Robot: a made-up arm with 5 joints.
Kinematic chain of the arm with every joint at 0, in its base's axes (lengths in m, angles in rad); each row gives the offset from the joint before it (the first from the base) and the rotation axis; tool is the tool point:
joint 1: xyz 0 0 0.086 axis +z
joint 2: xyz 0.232 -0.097 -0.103 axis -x
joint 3: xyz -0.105 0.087 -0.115 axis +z
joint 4: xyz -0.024 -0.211 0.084 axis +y
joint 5: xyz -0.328 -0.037 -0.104 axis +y
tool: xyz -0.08 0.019 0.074
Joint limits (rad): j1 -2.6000..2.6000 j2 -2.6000..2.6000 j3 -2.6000..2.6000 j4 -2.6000..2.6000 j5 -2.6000..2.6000
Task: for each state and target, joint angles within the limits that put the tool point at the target. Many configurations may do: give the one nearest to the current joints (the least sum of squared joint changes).
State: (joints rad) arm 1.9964 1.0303 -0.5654 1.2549 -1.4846
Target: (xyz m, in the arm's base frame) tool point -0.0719 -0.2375 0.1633
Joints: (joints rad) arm 2.0000 1.1739 -0.2651 1.4846 -2.0111
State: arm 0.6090 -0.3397 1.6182 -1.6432 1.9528
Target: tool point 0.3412 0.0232 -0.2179
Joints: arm -0.1647 -0.7711 1.1557 -1.3762 1.9788
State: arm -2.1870 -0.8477 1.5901 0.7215 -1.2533
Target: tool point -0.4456 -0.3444 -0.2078
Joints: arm -1.6979 -0.8869 1.6670 0.7078 -1.3642
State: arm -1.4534 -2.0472 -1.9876 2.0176 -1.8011
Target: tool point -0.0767 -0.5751 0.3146
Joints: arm -0.6158 -1.8981 -2.5781 1.3132 -1.7964
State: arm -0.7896 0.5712 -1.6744 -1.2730 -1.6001
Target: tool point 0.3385 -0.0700 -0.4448
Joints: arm -1.3855 0.0559 -2.2882 -0.5842 -1.4682
